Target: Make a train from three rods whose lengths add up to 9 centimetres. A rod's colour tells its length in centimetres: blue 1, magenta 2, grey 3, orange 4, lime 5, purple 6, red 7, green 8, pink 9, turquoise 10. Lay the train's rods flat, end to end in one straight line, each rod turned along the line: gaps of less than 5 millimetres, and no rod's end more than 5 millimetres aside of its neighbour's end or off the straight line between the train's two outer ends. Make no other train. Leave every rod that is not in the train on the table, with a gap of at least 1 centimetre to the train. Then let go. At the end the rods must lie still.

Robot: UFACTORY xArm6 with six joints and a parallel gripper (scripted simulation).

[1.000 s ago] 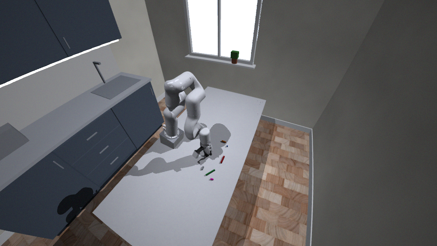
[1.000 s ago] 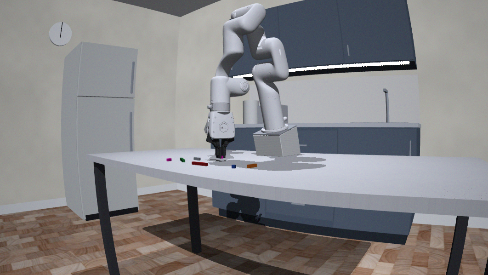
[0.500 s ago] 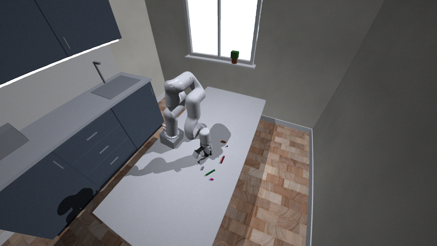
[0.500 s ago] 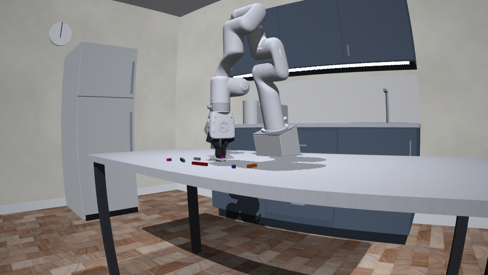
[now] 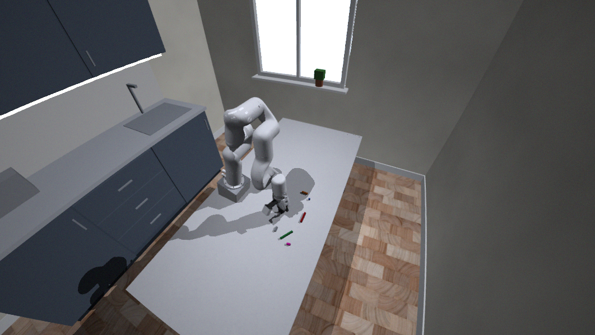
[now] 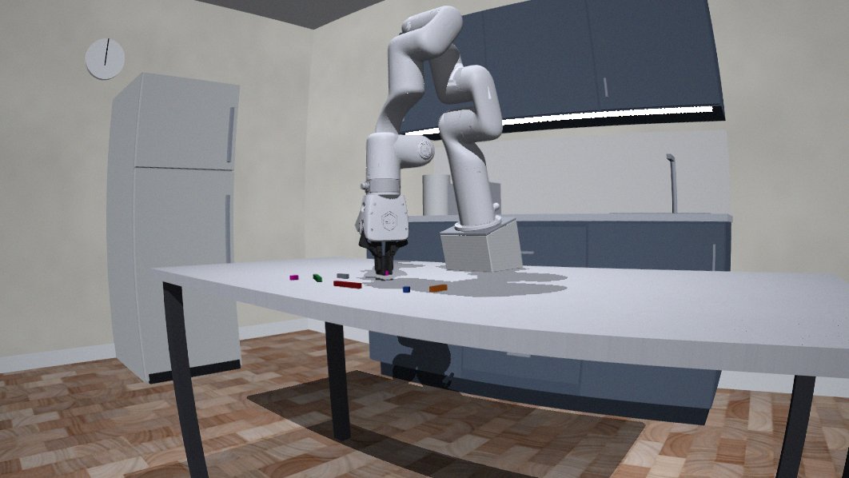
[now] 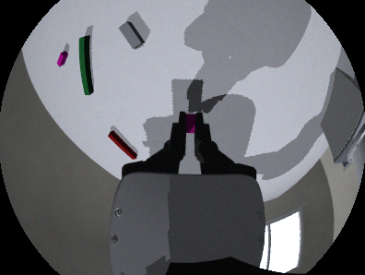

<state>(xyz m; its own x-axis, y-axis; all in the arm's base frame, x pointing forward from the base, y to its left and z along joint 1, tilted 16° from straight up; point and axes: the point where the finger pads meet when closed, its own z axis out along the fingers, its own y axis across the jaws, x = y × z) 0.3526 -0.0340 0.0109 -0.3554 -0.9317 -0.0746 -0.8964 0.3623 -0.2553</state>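
The grey rod is 11 cm to the right of my hand, 3 cm below it and 1 cm ahead of it. Round my hand: red rod 13 cm ahead, 3 cm below, 2 cm to the left; then small blue rod 16 cm to the left, 12 cm ahead, 3 cm below; then green rod 12 cm to the right, 9 cm ahead, 3 cm below.
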